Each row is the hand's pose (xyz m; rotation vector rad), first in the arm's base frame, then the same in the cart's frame.
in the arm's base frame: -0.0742 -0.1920 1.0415 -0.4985 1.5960 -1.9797
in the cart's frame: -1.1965 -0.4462 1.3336 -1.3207 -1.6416 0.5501
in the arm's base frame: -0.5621 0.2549 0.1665 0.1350 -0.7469 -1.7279
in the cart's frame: -0.1224 -0.2500 1.2276 0.0494 -0.4102 2.1762
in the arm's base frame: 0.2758 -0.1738 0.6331 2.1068 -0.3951 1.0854
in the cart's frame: -1.0515 -0.5243 0.8213 0.8798 -2.6351 -0.7057
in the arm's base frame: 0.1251 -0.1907 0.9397 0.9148 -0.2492 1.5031
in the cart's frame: -1.2098 -0.5247 1.1245 0.7393 -1.4744 -0.8474
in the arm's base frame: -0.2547 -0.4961 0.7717 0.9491 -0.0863 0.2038
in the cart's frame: -1.1097 -0.0268 1.2133 1.3771 -1.1877 -2.0790
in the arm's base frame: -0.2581 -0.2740 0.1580 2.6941 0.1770 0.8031
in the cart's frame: -0.5535 -0.0045 0.8725 -1.3024 2.6246 0.1026
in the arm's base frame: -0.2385 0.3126 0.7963 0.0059 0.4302 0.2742
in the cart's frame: -0.6630 -0.6699 1.4176 1.4656 0.0775 -1.6994
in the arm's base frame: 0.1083 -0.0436 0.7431 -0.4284 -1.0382 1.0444
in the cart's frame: -0.9808 -0.5677 1.0454 -0.3314 -0.3907 -1.4138
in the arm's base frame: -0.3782 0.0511 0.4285 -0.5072 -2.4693 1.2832
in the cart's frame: -0.5008 -0.2753 1.2149 -1.7082 -0.7762 -0.8119
